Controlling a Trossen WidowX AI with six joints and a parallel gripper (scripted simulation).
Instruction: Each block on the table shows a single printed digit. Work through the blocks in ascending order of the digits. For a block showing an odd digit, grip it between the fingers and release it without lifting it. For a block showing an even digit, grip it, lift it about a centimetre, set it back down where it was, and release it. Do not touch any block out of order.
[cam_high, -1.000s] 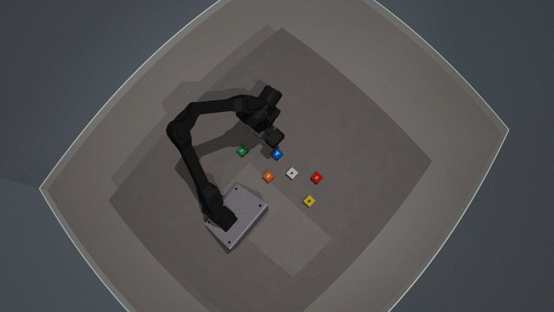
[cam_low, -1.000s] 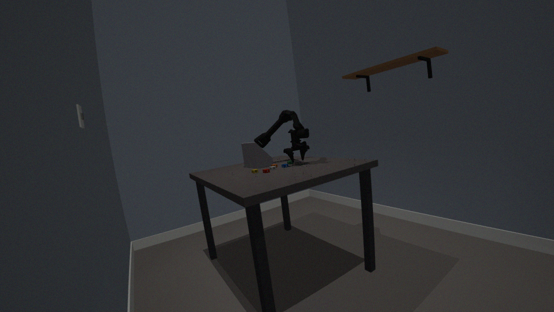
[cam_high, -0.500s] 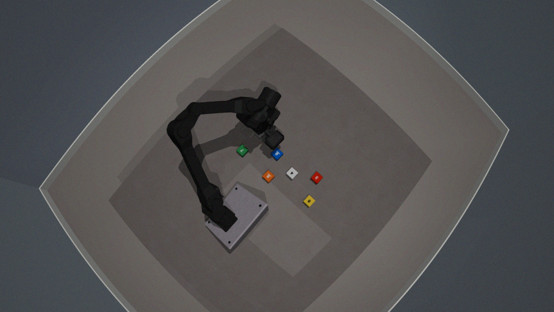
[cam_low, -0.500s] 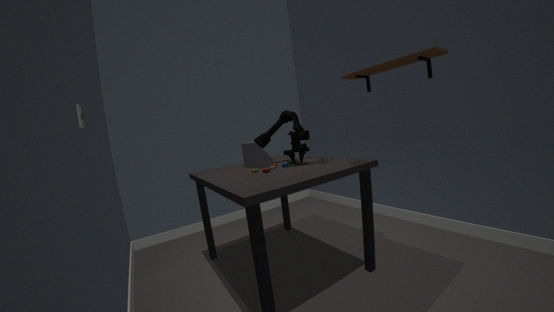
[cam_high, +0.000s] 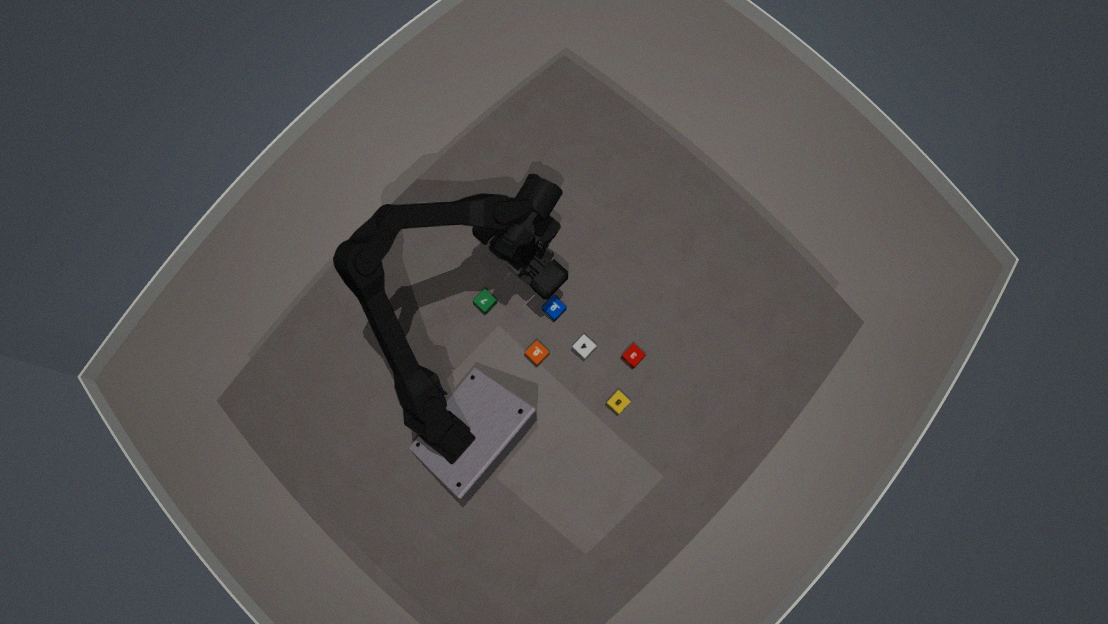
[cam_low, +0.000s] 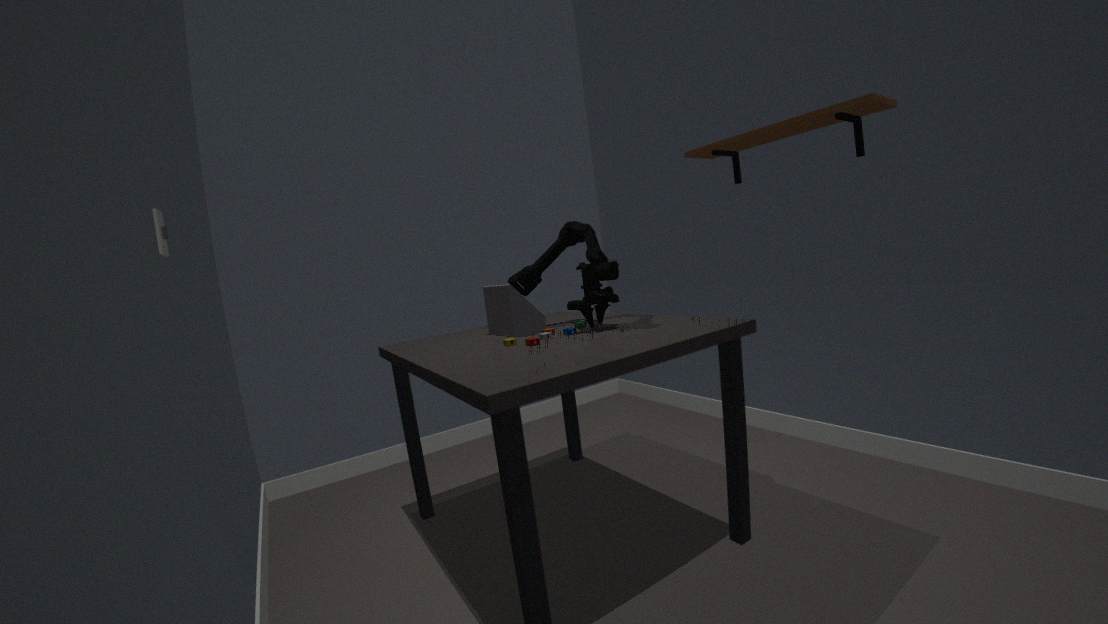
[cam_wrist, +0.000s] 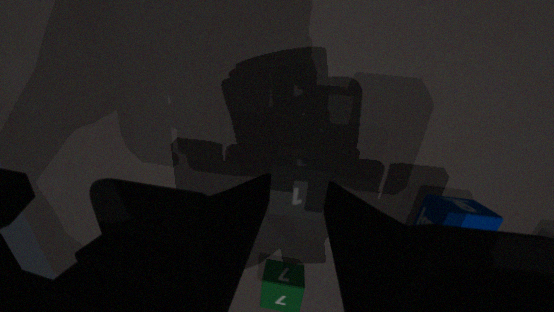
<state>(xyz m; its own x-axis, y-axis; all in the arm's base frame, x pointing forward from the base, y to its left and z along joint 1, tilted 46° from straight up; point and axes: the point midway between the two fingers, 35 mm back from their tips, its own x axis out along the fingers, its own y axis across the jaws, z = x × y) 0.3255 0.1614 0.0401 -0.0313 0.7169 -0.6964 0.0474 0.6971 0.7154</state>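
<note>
Now: gripper tip 270 mm to the left of the red block. The rest, counted from my gripper tip: white block 190 mm to the right, 40 mm behind; yellow block 300 mm to the right, 80 mm behind; green block 90 mm behind, 10 mm to the left.
</note>
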